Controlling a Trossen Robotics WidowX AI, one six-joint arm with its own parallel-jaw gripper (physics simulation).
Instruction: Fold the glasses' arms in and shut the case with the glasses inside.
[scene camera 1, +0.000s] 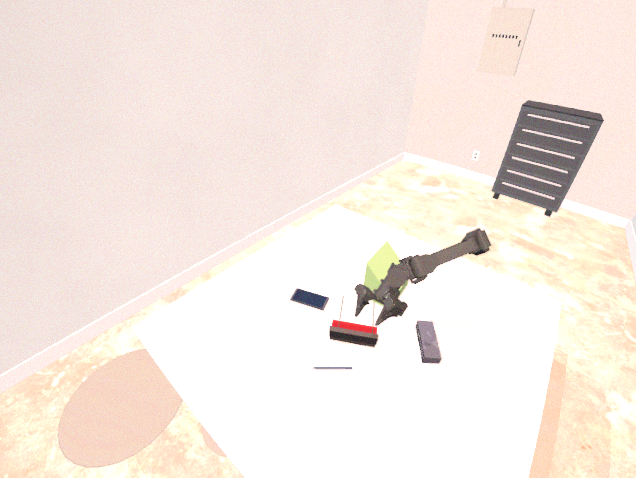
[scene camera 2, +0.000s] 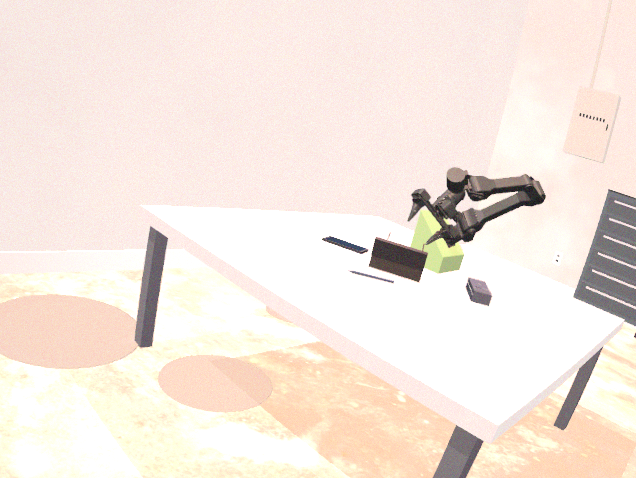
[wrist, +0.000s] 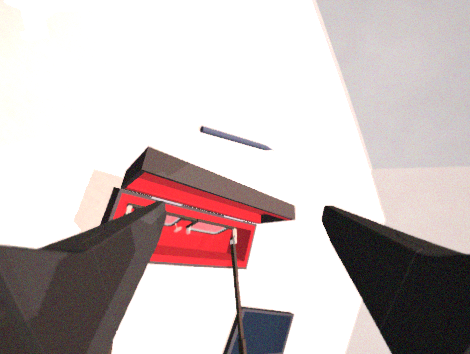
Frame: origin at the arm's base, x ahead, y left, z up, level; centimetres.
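Where they show: gripper, fingertip midpoint: (scene camera 1: 365, 321) (scene camera 2: 417, 232) (wrist: 245, 211).
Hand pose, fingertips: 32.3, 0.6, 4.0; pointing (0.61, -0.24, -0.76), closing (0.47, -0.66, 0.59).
Observation:
After its pixels a point has its place, as x, y, z.
The dark case (scene camera 1: 353, 336) {35.3, -1.8, -2.5} (scene camera 2: 397, 259) {34.7, -2.2, -5.3} (wrist: 220, 187) {34.1, 0.1, -0.7} with a red lining stands open on the table, its lid raised. The glasses (wrist: 209, 227) {32.0, -5.8, -8.3} lie in its lower half, with pinkish lenses. Their thin arms stick out of the case's open side, unfolded; both show in scene camera 1. In the wrist view one arm runs down between my fingers, and my left-hand finger hides the other arm and part of the frame. My gripper (scene camera 1: 367, 319) {32.3, 0.6, 4.0} (scene camera 2: 418, 232) {32.3, 0.6, 4.0} (wrist: 245, 211) {32.3, 0.6, 4.0} is open and empty, above the table on the side where the arms stick out.
A dark blue phone (scene camera 1: 310, 299) {23.2, -26.6, -9.9} (scene camera 2: 344, 244) {24.3, -26.9, -9.9} (wrist: 265, 330) {23.3, -27.1, -9.9} lies near the glasses' arms. A pen (scene camera 1: 333, 368) {45.3, -3.6, -9.9} (scene camera 2: 371, 276) {45.5, -3.9, -10.1} (wrist: 235, 138) {44.4, -2.9, -9.8} lies behind the lid. A purple-grey box (scene camera 1: 428, 341) {20.4, 21.5, -7.2} (scene camera 2: 478, 291) {26.5, 23.1, -7.2} lies to one side. A green block (scene camera 1: 380, 264) {3.7, -5.5, 4.7} (scene camera 2: 444, 256) {9.7, 3.9, -4.4} stands beside my arm.

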